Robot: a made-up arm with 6 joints.
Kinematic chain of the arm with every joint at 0, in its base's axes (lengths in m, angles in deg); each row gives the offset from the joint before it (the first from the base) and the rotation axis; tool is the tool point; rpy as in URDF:
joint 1: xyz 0 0 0.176 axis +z
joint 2: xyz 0 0 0 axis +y
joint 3: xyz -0.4 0 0.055 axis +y
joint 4: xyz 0.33 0 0.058 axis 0.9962 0 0.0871
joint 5: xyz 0 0 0 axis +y
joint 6: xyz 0.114 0 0.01 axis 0.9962 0 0.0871
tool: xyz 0 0 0 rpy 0 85 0
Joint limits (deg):
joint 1: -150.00..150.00
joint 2: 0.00..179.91
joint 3: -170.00..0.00
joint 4: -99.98..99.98
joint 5: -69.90..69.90
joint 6: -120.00..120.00
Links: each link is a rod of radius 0.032 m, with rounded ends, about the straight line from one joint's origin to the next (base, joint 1, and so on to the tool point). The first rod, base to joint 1, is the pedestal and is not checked.
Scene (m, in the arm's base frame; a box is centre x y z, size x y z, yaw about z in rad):
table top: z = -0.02
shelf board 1: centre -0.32 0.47 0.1 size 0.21 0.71 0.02 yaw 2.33
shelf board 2: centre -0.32 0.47 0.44 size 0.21 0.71 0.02 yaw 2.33
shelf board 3: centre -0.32 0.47 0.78 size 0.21 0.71 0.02 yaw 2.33
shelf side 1: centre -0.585 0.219 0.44 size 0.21 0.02 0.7 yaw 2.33
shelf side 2: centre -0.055 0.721 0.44 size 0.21 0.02 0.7 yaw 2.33
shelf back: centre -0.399 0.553 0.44 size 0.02 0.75 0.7 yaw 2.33
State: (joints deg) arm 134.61 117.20 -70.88 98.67 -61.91 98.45
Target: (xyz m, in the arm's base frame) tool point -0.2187 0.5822 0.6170
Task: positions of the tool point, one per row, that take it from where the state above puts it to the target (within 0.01 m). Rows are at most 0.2 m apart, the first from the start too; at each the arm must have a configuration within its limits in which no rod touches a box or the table.
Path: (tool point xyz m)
1: -0.2607 0.4031 0.2626
2: -0.2154 0.3553 0.2626
3: -0.1671 0.3061 0.2610
4: -0.1590 0.3731 0.3594
5: -0.1164 0.4116 0.4826
6: -0.0500 0.4044 0.6170
7: -0.1019 0.4721 0.6294
8: -0.1589 0.5321 0.6293
9: -0.2187 0.5822 0.6170

